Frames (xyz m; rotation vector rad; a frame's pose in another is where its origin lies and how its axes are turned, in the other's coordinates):
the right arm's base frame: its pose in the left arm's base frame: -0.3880 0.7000 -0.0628 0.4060 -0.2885 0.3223
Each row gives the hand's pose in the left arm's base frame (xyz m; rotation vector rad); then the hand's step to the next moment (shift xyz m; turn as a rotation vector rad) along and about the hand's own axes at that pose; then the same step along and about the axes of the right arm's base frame.
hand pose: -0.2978 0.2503 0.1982 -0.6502 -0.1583 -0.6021
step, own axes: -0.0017 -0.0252 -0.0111 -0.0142 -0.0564 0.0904
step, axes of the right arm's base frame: -0.0190 -0.0119 0.0161 0.0026 0.0697 0.0818
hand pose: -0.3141 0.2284 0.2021 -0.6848 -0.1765 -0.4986
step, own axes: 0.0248 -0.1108 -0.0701 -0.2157 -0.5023 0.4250
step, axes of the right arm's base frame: -0.0568 -0.0937 0.0762 -0.2082 0.3584 0.5547
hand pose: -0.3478 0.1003 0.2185 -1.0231 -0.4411 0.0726
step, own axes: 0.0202 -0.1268 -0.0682 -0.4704 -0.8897 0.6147
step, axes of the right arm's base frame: 0.0230 -0.0831 0.1171 -0.4563 0.4971 0.9671
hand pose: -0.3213 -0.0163 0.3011 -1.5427 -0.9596 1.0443
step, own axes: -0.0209 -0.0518 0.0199 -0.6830 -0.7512 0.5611
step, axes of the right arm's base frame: -0.0103 0.0244 0.0531 -0.5528 0.2572 0.9869
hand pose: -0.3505 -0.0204 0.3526 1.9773 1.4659 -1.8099
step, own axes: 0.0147 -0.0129 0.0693 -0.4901 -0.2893 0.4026
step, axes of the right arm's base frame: -0.0711 -0.0109 0.0020 -0.3202 -0.0356 0.6182
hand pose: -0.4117 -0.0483 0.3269 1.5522 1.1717 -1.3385
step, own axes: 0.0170 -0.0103 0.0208 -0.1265 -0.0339 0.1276
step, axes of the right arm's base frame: -0.0241 -0.0133 -0.0084 -0.0633 -0.0520 0.1634
